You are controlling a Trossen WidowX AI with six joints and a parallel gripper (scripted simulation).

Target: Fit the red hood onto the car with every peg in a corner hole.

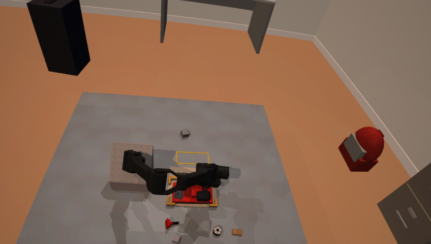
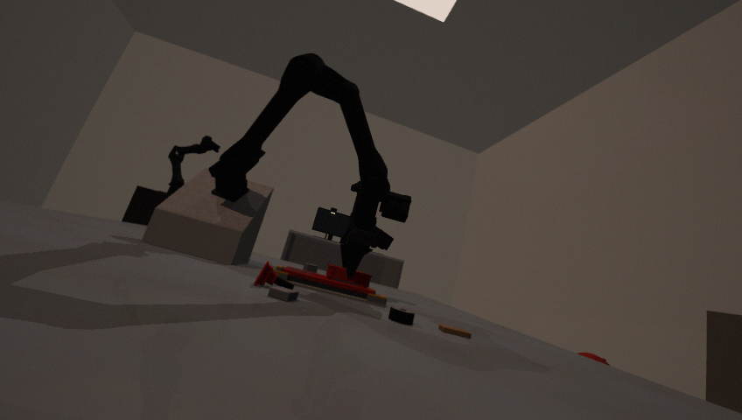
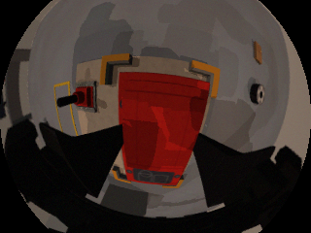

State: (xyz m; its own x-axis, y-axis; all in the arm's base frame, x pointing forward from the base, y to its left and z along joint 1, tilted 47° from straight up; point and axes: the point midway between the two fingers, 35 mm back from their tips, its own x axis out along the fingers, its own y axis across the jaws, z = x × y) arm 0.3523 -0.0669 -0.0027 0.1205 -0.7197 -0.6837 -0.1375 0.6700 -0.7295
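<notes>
The red hood is 1 cm above my gripper tip. From my gripper tip the other things lie so: black post (1 cm ahead, 13 cm to the left); then black wheel (10 cm ahead, 18 cm to the right, 3 cm below); then grey engine block (1 cm to the left, 1 cm below).
</notes>
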